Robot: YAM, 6 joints.
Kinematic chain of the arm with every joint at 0, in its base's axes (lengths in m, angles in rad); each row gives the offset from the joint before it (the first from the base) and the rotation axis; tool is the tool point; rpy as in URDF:
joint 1: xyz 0 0 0.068 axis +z
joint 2: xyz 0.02 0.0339 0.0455 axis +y
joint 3: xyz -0.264 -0.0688 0 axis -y
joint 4: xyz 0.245 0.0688 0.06 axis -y
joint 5: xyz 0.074 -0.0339 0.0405 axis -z
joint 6: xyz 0.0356 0 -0.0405 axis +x
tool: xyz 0 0 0 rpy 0 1.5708 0
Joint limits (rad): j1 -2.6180..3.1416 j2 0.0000..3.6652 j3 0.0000..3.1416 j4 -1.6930..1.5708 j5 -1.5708..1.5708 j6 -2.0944..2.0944
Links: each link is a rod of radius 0.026 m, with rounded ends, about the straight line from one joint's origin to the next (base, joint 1, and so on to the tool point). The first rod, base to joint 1, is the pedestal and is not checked.
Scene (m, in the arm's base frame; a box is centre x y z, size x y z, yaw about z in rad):
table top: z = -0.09
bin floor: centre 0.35 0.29 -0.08 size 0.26 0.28 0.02 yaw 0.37
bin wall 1: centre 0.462 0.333 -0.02 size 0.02 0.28 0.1 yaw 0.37
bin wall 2: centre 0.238 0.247 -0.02 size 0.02 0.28 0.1 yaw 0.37
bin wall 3: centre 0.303 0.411 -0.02 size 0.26 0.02 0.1 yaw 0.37
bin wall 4: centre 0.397 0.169 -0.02 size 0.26 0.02 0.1 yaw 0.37
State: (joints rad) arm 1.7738 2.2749 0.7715 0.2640 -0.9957 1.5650
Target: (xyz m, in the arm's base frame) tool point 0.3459 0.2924 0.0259
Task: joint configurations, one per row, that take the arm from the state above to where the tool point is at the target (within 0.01 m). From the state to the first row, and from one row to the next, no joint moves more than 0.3 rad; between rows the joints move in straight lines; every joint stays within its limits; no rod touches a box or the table.
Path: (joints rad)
1: 1.5465 2.2333 0.8798 0.1277 -1.1395 1.4833
2: 1.3191 2.1917 0.9881 -0.0086 -1.2832 1.4015
3: 1.0918 2.1501 1.0964 -0.1450 -1.4270 1.3198
4: 0.8645 2.1085 1.2047 -0.2813 -1.5708 1.2381
5: 0.7903 2.2157 1.2390 -0.0590 -1.3359 1.3471
6: 0.7161 2.3229 1.2734 0.1633 -1.1011 1.4560
7: 0.6419 2.4301 1.3077 0.3856 -0.8662 1.5650

